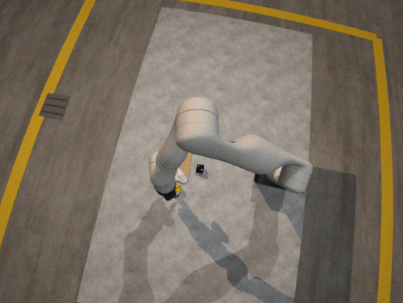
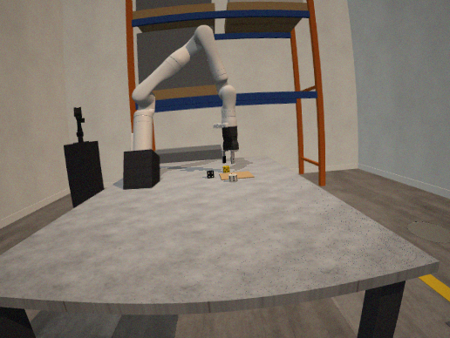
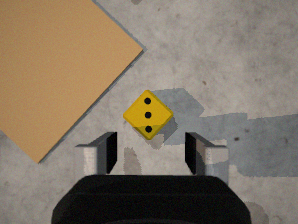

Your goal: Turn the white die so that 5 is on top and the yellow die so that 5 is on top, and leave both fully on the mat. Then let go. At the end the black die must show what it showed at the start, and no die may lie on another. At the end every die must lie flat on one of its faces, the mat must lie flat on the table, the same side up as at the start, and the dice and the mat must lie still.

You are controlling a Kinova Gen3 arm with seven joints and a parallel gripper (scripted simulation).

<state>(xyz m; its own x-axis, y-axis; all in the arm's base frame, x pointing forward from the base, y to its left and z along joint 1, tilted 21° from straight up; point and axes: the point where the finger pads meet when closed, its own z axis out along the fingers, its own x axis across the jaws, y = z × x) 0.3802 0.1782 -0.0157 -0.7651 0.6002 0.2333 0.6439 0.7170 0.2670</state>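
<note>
My gripper is now 40 mm above the yellow die, 20 mm to the left of it and 10 mm past it. Also, from my hand: white die (250 mm to the right, 40 mm below, 20 mm ahead); tan mat (130 mm to the right, 60 mm below, 30 mm ahead); black die (130 mm to the right, 80 mm behind, 40 mm below).
</note>
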